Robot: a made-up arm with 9 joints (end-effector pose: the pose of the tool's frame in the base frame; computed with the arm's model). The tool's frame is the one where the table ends.
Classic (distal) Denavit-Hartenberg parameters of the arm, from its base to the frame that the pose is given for. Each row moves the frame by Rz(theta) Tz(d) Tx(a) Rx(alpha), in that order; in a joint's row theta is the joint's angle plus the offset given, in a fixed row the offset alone. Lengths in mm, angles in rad.
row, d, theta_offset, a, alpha
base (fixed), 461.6, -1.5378, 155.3, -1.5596
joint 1, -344.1, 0.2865, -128.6, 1.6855
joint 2, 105.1, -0.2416, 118.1, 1.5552
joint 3, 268.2, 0.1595, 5, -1.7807
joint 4, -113, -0.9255, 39.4, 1.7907
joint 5, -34.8, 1.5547, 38.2, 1.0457
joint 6, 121.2, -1.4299, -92.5, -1.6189
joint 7, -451.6, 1.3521, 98.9, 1.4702
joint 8, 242.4, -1.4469, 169, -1.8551
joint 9, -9.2, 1.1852, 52.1, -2.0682
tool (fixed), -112.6, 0.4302, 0, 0
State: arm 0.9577 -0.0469 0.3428 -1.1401 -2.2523 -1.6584 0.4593 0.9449 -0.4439
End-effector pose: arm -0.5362 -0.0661 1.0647 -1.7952 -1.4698 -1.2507
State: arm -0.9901 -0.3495 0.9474 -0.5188 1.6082 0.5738 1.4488 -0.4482 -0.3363
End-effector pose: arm -1.1405 0.4940 0.6266 1.8363 0.9361 0.8003
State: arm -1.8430 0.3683 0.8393 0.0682 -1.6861 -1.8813 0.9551 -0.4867 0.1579
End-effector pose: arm -1.1383 -0.3337 0.1602 -0.9524 0.2618 -1.9784
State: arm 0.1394 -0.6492 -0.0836 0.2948 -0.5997 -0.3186 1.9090 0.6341 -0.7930
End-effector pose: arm -0.1556 0.5459 0.5005 -2.7319 -1.1766 0.7763
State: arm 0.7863 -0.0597 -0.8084 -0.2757 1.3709 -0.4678 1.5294 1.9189 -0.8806
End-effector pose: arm -0.7226 0.3165 0.7359 -0.2487 -0.9653 0.5982
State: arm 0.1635 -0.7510 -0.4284 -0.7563 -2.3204 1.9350 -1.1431 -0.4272 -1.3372
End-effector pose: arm -0.7136 0.4296 -0.1625 1.3744 0.8444 -1.4697
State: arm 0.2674 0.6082 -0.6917 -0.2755 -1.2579 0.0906 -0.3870 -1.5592 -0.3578
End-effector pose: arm -0.5457 0.3664 0.1839 0.5560 -1.3870 2.1324
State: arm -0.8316 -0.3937 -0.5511 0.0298 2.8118 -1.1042 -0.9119 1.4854 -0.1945
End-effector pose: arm -0.8223 0.2772 0.6852 0.0745 -2.6039 -1.0416
